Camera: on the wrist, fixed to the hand. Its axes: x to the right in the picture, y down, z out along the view.
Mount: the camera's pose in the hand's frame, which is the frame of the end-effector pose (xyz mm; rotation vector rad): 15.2 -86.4 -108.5 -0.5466 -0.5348 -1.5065
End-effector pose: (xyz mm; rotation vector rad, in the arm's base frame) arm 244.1 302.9 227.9 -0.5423 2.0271 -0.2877
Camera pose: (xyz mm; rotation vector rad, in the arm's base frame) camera 165.5 217.8 305.7 -2.1636 0.8080 -0.3825
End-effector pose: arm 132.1 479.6 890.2 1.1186 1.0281 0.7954
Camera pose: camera 36.4 505.8 792.1 -0.1039 0.8088 -0.4365
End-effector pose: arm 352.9 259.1 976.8 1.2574 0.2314 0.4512
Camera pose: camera 339.3 339.0 863.2 0.3739 0.4767 -1.0480
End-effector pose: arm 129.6 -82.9 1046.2 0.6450 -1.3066 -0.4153
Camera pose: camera 244.7 -135.9 987.9 0.9858 -0.8676 -2.1962
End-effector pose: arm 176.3 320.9 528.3 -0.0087 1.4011 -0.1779
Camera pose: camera 62.0 244.4 504.5 -1.4716 0.6125 -0.9379
